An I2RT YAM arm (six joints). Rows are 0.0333 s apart.
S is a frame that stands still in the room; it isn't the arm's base.
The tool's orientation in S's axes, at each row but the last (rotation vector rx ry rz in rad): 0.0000, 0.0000, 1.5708; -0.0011, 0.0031, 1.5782; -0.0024, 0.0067, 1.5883; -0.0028, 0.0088, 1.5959; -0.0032, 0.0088, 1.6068; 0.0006, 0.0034, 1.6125; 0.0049, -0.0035, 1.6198
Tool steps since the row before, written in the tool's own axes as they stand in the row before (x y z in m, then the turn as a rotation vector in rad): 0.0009, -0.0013, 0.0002, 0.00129, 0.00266, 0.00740; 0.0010, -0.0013, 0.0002, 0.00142, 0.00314, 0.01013; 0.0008, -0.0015, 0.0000, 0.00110, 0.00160, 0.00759; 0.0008, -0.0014, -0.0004, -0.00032, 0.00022, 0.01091; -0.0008, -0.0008, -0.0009, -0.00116, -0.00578, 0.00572; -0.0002, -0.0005, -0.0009, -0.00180, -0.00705, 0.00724; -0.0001, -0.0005, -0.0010, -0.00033, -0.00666, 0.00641
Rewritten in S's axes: 0.0013, 0.0009, 0.0002, -0.00266, 0.00129, 0.00740; 0.0013, 0.0010, 0.0002, -0.00314, 0.00142, 0.01013; 0.0015, 0.0008, 0.0000, -0.00160, 0.00112, 0.00759; 0.0014, 0.0008, -0.0004, -0.00017, -0.00024, 0.01091; 0.0008, -0.0008, -0.0009, 0.00584, -0.00091, 0.00571; 0.0005, -0.0002, -0.0009, 0.00714, -0.00149, 0.00722; 0.0005, -0.0001, -0.0010, 0.00667, -0.00004, 0.00640
